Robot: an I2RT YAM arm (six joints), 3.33 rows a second.
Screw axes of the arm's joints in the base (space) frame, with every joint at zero. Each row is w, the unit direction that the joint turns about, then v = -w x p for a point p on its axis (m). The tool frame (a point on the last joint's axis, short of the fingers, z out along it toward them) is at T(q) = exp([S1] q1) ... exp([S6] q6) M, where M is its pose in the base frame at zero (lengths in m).
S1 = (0, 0, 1, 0.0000, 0.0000, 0.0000)
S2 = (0, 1, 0, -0.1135, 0.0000, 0.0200)
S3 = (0, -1, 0, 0.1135, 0.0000, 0.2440)
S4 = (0, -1, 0, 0.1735, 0.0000, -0.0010)
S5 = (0, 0, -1, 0.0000, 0.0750, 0.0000)
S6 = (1, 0, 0, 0.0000, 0.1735, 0.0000)
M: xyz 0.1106 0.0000 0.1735 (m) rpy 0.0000 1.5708 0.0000 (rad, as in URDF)
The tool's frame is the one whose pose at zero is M.
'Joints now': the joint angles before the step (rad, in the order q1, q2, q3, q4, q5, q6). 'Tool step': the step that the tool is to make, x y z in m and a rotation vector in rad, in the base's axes. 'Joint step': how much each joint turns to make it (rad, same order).
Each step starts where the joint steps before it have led.
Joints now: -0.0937 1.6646 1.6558 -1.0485 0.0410 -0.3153
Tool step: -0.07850 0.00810 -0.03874 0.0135 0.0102 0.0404
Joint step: -0.0015 -0.3178 -0.4494 0.1209 -0.0313 -0.0305
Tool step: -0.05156 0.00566 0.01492 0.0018 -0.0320 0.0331
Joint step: 0.0000 -0.2003 -0.0797 -0.0889 -0.0206 -0.0264
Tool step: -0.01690 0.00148 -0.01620 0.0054 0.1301 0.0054
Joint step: 0.0000 -0.0240 -0.0526 -0.1014 0.0038 -0.0080
